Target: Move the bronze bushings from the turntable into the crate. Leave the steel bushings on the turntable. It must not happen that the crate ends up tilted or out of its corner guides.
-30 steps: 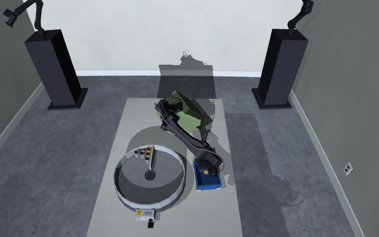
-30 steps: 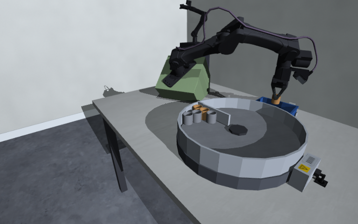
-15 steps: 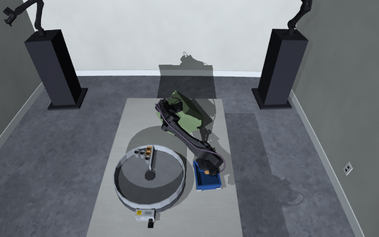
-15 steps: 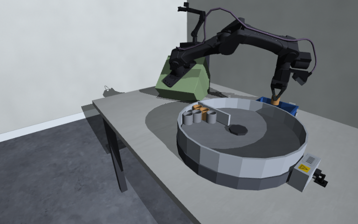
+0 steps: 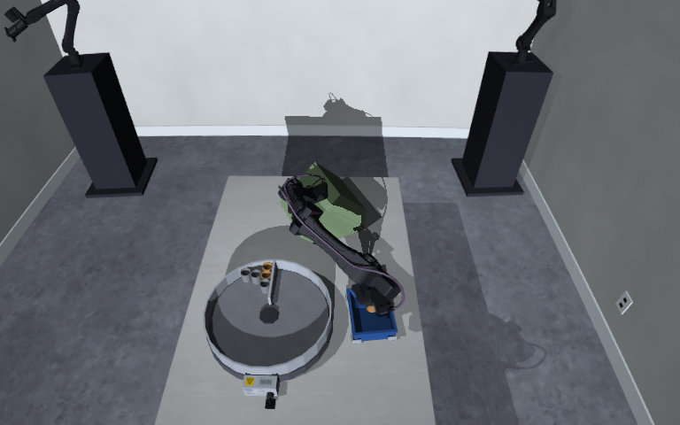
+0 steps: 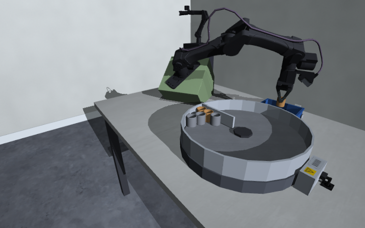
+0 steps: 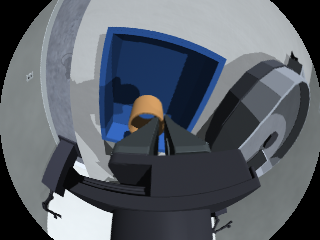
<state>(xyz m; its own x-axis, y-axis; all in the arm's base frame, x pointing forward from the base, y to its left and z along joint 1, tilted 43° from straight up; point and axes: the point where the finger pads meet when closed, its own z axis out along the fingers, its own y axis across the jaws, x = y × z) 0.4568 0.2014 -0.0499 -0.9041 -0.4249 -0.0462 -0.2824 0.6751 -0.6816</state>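
Right now the blue crate is 6 cm below my hand and 1 cm to the left of it. Also, from my hand: turntable: 33 cm to the right, 4 cm below.
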